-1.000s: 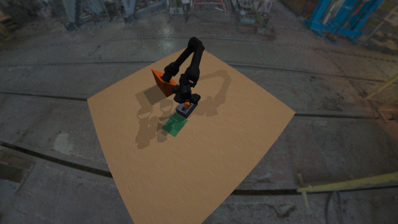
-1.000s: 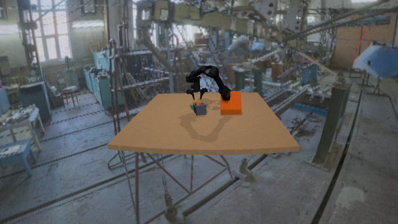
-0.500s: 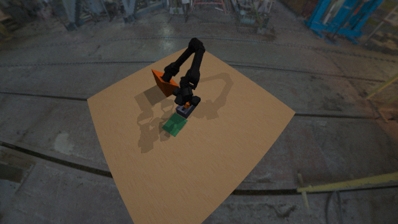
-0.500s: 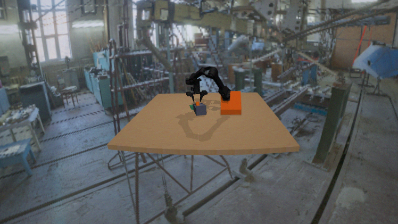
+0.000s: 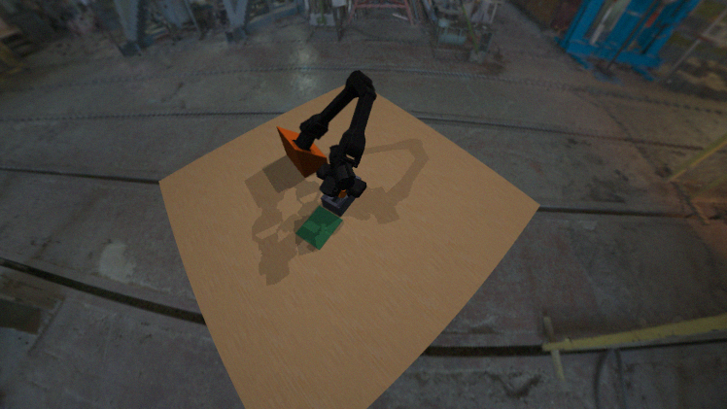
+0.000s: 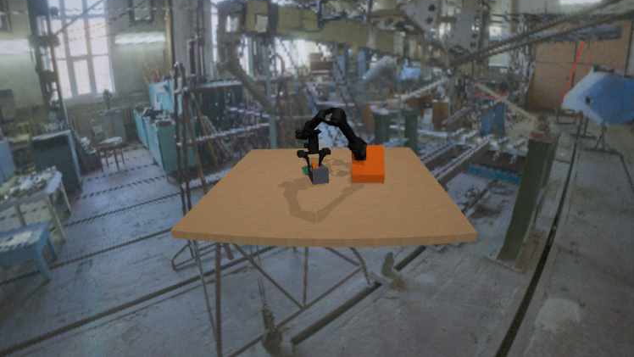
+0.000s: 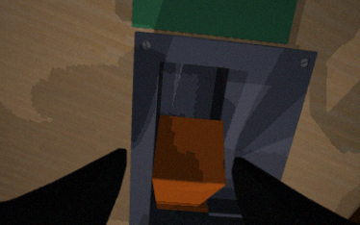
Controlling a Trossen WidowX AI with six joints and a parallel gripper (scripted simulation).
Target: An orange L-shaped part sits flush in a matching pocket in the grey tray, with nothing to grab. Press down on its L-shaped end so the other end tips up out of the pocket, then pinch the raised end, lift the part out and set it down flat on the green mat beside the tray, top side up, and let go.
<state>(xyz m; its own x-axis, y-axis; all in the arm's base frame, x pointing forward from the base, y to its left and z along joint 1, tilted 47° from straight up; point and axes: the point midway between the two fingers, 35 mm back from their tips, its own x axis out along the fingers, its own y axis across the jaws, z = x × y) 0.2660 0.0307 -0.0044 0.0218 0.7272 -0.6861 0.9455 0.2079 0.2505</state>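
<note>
Now: the orange L-shaped part 30 mm behind my gripper tip, 30 mm to the left of it and 30 mm below it. Round my gripper tip: green mat: 30 mm ahead, 140 mm to the right, 90 mm below.
</note>
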